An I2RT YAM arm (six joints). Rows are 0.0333 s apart.
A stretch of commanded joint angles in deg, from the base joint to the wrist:
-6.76, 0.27, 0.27, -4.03, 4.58, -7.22
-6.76, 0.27, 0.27, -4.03, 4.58, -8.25
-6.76, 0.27, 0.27, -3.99, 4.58, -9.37
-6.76, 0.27, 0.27, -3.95, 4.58, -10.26
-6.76, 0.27, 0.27, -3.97, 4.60, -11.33
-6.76, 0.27, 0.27, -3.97, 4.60, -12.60
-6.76, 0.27, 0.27, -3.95, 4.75, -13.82
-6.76, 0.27, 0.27, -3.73, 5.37, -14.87
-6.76, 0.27, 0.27, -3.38, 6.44, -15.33
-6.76, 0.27, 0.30, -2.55, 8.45, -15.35
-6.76, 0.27, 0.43, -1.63, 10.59, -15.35
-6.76, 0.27, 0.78, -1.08, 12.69, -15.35
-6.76, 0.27, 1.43, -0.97, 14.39, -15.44
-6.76, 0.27, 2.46, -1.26, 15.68, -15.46
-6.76, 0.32, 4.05, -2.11, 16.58, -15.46
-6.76, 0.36, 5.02, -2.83, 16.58, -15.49
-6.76, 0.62, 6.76, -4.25, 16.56, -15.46
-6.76, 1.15, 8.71, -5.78, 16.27, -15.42
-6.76, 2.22, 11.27, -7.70, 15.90, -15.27
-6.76, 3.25, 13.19, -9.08, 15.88, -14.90
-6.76, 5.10, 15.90, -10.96, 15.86, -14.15
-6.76, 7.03, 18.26, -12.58, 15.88, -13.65
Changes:
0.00, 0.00, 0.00, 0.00, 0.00, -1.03
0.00, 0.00, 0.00, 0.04, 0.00, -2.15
0.00, 0.00, 0.00, 0.08, 0.00, -3.04
0.00, 0.00, 0.00, 0.06, 0.02, -4.11
0.00, 0.00, 0.00, 0.06, 0.02, -5.38
0.00, 0.00, 0.00, 0.08, 0.17, -6.60
0.00, 0.00, 0.00, 0.30, 0.79, -7.65
0.00, 0.00, 0.00, 0.65, 1.86, -8.11
0.00, 0.00, 0.03, 1.48, 3.87, -8.13
0.00, 0.00, 0.16, 2.40, 6.01, -8.13
0.00, 0.00, 0.51, 2.95, 8.11, -8.13
0.00, 0.00, 1.16, 3.06, 9.81, -8.22
0.00, 0.00, 2.19, 2.77, 11.10, -8.24
0.00, 0.05, 3.78, 1.92, 12.00, -8.24
0.00, 0.09, 4.75, 1.20, 12.00, -8.27
0.00, 0.35, 6.49, -0.22, 11.98, -8.24
0.00, 0.88, 8.44, -1.75, 11.69, -8.20
0.00, 1.95, 11.00, -3.67, 11.32, -8.05
0.00, 2.98, 12.92, -5.05, 11.30, -7.68
0.00, 4.83, 15.63, -6.93, 11.28, -6.93
0.00, 6.76, 17.99, -8.55, 11.30, -6.43

